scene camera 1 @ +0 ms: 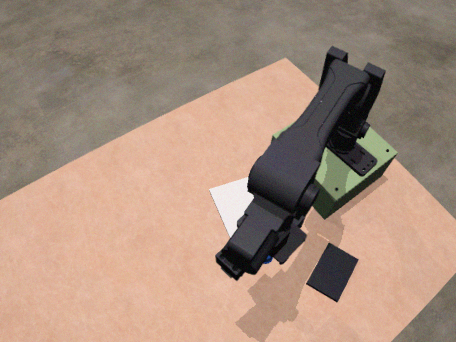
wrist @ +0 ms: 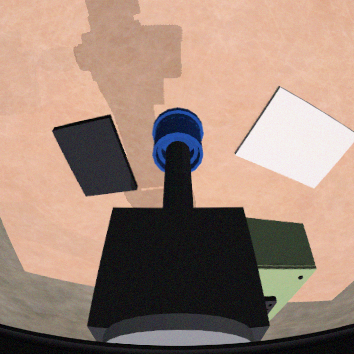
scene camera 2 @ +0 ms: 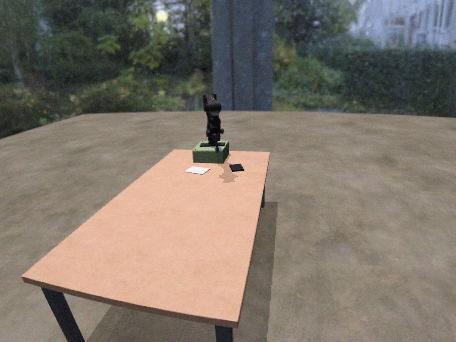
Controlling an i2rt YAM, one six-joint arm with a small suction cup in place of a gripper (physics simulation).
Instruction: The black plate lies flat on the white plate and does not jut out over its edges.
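Where they show: hand, its tool point: (wrist: pixel 177 130) (scene camera 2: pixel 217 151); arm's base, origin of its link: (scene camera 1: pixel 340 145) (scene camera 2: pixel 212 145).
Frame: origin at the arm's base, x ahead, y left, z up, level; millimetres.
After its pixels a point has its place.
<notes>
The black plate (scene camera 1: pixel 332 272) {x 229, y 211, z -100 mm} (scene camera 2: pixel 237 167) {x 233, y 218, z -100 mm} (wrist: pixel 95 156) {x 232, y 209, z -100 mm} lies flat on the table, apart from the white plate. The white plate (scene camera 1: pixel 226 200) {x 297, y -105, z -104 mm} (scene camera 2: pixel 198 170) {x 292, y -59, z -104 mm} (wrist: pixel 295 137) {x 291, y -59, z -104 mm} also lies flat on the table; the arm hides part of it in scene camera 1. My gripper, a blue suction cup (scene camera 1: pixel 268 259) (scene camera 2: pixel 217 149) (wrist: pixel 177 132), is open, with nothing on it. It hangs above the table. In the wrist view it shows between the two plates, the black one on the left and the white one on the right.
The arm stands on a green base block (scene camera 1: pixel 357 189) {x 34, y 107, z -48 mm} (scene camera 2: pixel 202 156) {x 121, y -62, z -56 mm} (wrist: pixel 280 242) {x 119, y -84, z -61 mm} near one end of the table (scene camera 1: pixel 125 200) {x 501, y -270, z -110 mm} (scene camera 2: pixel 175 240) {x 1117, y 19, z -110 mm} (wrist: pixel 225 40) {x 404, y 56, z -110 mm}. The arm's shadow falls on the table beside the black plate. A table edge lies beyond the black plate.
</notes>
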